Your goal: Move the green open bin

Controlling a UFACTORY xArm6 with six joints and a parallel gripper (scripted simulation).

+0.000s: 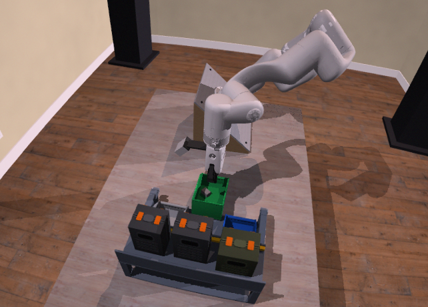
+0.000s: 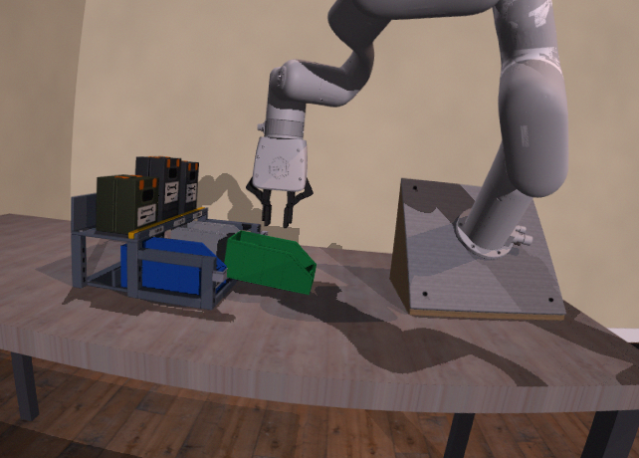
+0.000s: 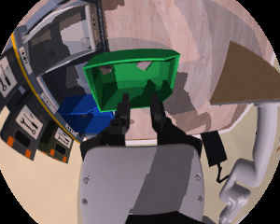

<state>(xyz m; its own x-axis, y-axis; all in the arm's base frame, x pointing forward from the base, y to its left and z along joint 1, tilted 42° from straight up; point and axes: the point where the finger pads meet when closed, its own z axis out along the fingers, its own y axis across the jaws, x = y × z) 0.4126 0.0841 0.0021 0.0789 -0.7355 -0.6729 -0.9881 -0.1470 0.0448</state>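
My hand is 9 cm above the green open bin. The rest, counted from my hand: grey bin (17 cm ahead, 10 cm to the right, 9 cm below); then olive box (25 cm ahead, 13 cm to the left, 1 cm above); then blue bin (16 cm ahead, 12 cm to the left, 9 cm below).
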